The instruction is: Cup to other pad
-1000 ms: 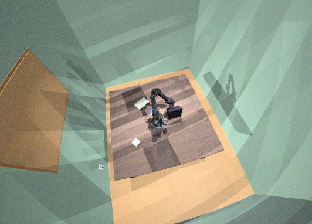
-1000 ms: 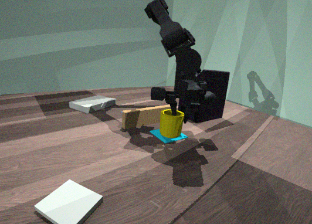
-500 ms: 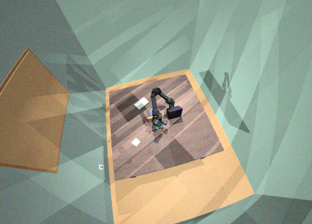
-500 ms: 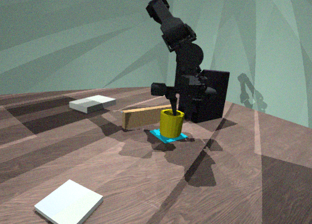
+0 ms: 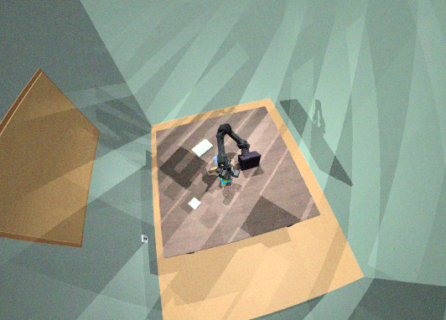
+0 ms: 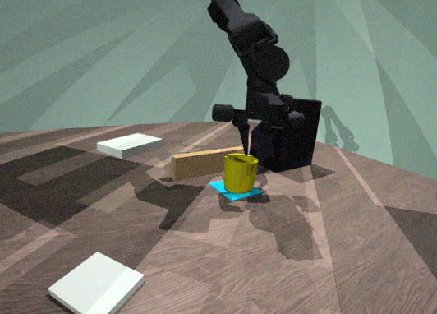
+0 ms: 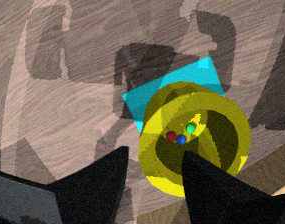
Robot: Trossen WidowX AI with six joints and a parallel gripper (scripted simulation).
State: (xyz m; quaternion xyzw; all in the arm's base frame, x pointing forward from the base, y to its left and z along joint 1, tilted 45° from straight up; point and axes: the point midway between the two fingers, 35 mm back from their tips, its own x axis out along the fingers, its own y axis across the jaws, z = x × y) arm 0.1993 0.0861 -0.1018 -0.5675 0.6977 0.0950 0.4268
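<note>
Right now my gripper tip is 20 mm short of the yellow cup, 10 mm to the left of it and 40 mm above it. From my gripper tip the other things lie so: blue pad: 40 mm ahead, 220 mm to the right, 90 mm below; then wooden bar: 30 mm ahead, 120 mm to the right, 60 mm below; then cyan pad: 30 mm ahead, 20 mm to the right, 90 mm below.
</note>
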